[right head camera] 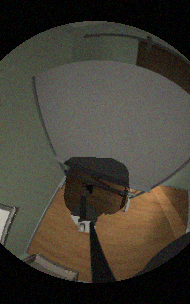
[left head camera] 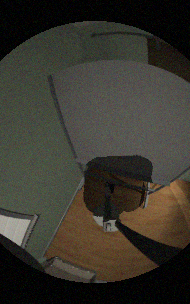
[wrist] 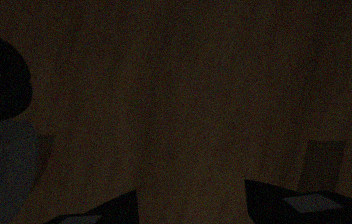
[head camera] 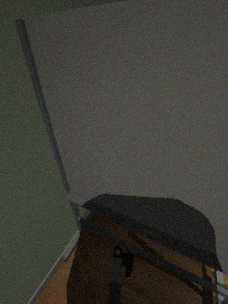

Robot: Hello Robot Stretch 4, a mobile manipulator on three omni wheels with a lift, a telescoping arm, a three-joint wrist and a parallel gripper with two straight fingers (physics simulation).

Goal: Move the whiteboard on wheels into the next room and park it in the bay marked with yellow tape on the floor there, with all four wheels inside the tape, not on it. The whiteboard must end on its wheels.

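Frame: origin at the robot's base, x back, y right, z up, level; centimetres.
Seen in the pictures: gripper, fingertip midpoint: (wrist: pixel 191 201).
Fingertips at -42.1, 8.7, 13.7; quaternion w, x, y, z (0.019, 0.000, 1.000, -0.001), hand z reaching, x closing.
Note:
A point is followed by its place in that frame, as x, y, z.
The whiteboard (head camera: pixel 125 110) @[-55.4, -0.5, 137.0] (left head camera: pixel 115 110) @[-54.5, 2.0, 134.7] (right head camera: pixel 110 110) @[-49.5, 15.9, 138.3] stands upright close in front, a large grey panel with a dark left edge. A dark shadow covers its lower part. A light foot (left head camera: pixel 146 195) @[-23.6, 77.0, 6.6] (right head camera: pixel 127 204) @[-14.1, 75.4, 7.3] shows low at its right; its wheels are too dark to tell. My gripper (head camera: pixel 123 254) (left head camera: pixel 110 188) @[-42.1, 8.7, 13.7] (right head camera: pixel 89 188) @[-42.1, 8.7, 13.7] (wrist: pixel 191 201) @[-42.1, 8.7, 13.7] is low, near the board's lower rail in the head views. In the wrist view its two fingers are wide apart with dark floor between them, so it is open and empty. The yellow tape does not show.
A green wall (head camera: pixel 25 200) @[-47.7, -51.4, 89.1] (left head camera: pixel 30 150) @[-38.3, -54.9, 121.8] (right head camera: pixel 20 150) @[-42.3, -53.4, 111.3] runs along the left. A pale framed panel (left head camera: pixel 17 230) @[32.5, -81.1, 94.0] (right head camera: pixel 4 220) @[30.3, -80.1, 84.5] is at lower left. A grey box-like object (left head camera: pixel 70 270) (right head camera: pixel 52 267) lies near the bottom. A brown surface (left head camera: pixel 172 60) (right head camera: pixel 162 62) @[-84.1, 64.9, 192.4] shows behind the board at upper right.

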